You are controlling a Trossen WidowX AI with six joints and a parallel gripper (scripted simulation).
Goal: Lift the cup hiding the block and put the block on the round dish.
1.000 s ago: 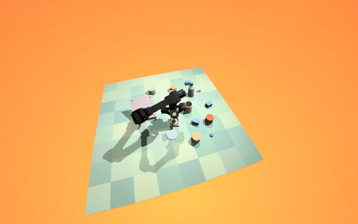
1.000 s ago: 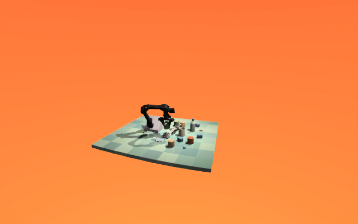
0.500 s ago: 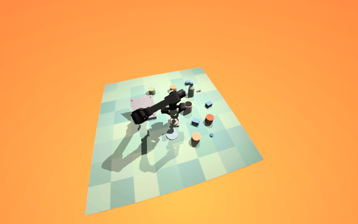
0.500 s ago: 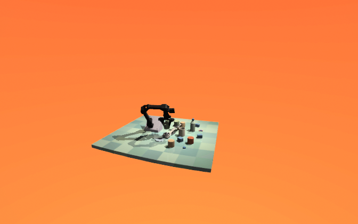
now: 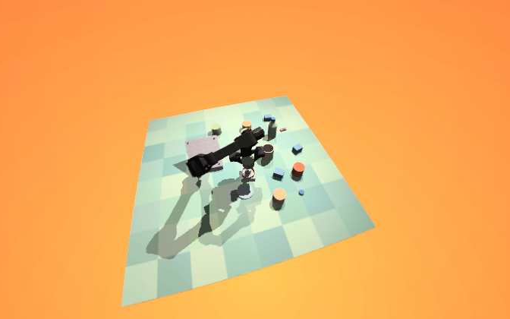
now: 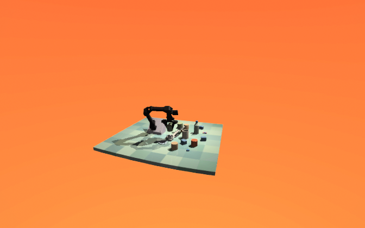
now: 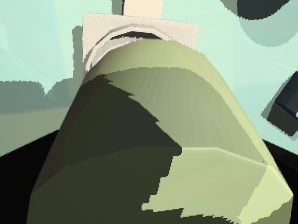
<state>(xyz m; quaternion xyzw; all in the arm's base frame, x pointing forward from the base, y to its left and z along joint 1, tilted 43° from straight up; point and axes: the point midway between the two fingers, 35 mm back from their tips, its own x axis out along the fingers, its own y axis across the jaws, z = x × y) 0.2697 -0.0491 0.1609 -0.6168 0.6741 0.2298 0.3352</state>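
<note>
Right now the pale block is 9 cm below my gripper tip. Round my gripper tip: balance beam: 3 cm ahead, 13 cm to the left, 10 cm below; then beige cup: 16 cm ahead, 10 cm to the left, 9 cm below; then round white dish: 5 cm behind, 10 cm to the right, 13 cm below.
</note>
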